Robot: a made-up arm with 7 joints. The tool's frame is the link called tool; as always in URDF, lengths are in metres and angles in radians. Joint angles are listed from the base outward.
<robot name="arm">
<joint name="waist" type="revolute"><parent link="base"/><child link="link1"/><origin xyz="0.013 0.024 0.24"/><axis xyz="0 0 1"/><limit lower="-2.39" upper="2.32"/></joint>
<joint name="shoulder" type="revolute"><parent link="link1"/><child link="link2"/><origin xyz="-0.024 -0.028 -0.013" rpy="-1.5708 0 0"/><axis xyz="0 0 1"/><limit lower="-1.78" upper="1.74"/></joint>
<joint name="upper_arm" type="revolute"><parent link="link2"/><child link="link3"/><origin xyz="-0.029 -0.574 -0.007" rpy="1.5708 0 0"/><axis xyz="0 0 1"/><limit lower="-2.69" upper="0.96"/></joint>
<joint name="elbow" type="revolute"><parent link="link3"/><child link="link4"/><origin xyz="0.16 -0.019 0.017" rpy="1.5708 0 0"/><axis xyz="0 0 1"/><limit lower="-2.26" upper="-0.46"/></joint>
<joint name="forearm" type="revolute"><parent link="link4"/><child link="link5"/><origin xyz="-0.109 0.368 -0.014" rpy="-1.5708 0 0"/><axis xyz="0 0 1"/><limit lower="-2.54" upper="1.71"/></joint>
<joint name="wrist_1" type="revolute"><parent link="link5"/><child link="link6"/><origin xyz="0.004 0.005 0.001" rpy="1.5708 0 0"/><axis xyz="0 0 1"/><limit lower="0.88" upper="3.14"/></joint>
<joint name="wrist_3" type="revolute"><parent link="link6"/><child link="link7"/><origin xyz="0.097 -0.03 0.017" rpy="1.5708 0 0"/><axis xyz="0 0 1"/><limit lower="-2.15" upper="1.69"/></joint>
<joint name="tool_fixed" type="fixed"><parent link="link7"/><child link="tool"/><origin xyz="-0.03 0 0.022" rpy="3.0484 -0.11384 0.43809"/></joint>
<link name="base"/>
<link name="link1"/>
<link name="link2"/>
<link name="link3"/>
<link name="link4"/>
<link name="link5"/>
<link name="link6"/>
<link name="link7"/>
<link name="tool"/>
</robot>
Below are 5 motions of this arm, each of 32 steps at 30 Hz.
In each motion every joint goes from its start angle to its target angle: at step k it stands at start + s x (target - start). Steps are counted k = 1, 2, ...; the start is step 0. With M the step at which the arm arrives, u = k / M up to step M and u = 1 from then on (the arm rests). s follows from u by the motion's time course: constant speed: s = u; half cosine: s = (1 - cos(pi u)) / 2; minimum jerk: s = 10 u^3 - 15 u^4 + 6 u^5.
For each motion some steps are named. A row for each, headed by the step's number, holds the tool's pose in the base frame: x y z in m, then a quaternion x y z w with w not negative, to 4 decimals.
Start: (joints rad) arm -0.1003 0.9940 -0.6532 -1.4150 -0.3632 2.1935 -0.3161
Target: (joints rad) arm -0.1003 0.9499 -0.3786 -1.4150 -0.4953 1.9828 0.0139
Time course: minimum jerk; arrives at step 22
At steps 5, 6, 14, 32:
5: 0.8250 -0.4660 0.2865 -0.4002 0.2137 -0.2025 0.8679
6: 0.8274 -0.4600 0.2838 -0.3985 0.2146 -0.2055 0.8677
14: 0.8556 -0.3783 0.2567 -0.3851 0.2241 -0.2422 0.8619
32: 0.8658 -0.3419 0.2496 -0.3838 0.2264 -0.2563 0.8578

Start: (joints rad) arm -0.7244 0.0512 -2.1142 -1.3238 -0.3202 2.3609 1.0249
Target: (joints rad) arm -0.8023 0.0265 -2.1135 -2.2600 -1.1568 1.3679 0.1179
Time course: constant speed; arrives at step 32
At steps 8, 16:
8: -0.6218 -0.1592 0.9352 0.3191 -0.0281 0.8702 0.3743
16: -0.6377 -0.1189 0.8124 0.1867 -0.2961 0.8945 0.2780

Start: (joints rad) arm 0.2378 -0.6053 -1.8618 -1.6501 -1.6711 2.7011 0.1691
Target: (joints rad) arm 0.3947 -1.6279 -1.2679 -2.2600 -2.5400 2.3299 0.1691
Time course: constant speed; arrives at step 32
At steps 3, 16, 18, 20, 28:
3: -0.3571 -0.7339 0.6215 -0.4995 -0.1084 -0.5356 0.6722
16: -0.2544 -0.7494 0.4463 -0.4526 -0.2139 -0.4198 0.7571
18: -0.2373 -0.7449 0.4284 -0.4533 -0.2350 -0.4019 0.7601
20: -0.2209 -0.7389 0.4127 -0.4559 -0.2569 -0.3848 0.7603
28: -0.1661 -0.7027 0.3672 -0.4829 -0.3493 -0.3308 0.7317

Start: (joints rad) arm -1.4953 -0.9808 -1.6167 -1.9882 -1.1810 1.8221 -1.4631
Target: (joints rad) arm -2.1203 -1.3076 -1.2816 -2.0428 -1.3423 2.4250 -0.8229
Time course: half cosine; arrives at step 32
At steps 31, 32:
31: -0.2859 0.7667 0.5131 -0.4049 0.2085 -0.8759 0.1594
32: -0.2846 0.7670 0.5133 -0.4060 0.2086 -0.8756 0.1580

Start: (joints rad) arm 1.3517 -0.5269 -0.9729 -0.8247 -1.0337 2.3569 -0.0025
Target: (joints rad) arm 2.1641 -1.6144 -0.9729 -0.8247 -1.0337 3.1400 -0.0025
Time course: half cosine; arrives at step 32
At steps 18, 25, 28, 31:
18: 0.5672 -0.7166 0.8024 0.3080 -0.7399 -0.3082 0.5126
25: 0.7720 -0.6937 0.5178 0.4314 -0.6820 -0.3847 0.4481
28: 0.8207 -0.6647 0.4375 0.4549 -0.6615 -0.4082 0.4346
31: 0.8422 -0.6479 0.3990 0.4646 -0.6512 -0.4196 0.4289

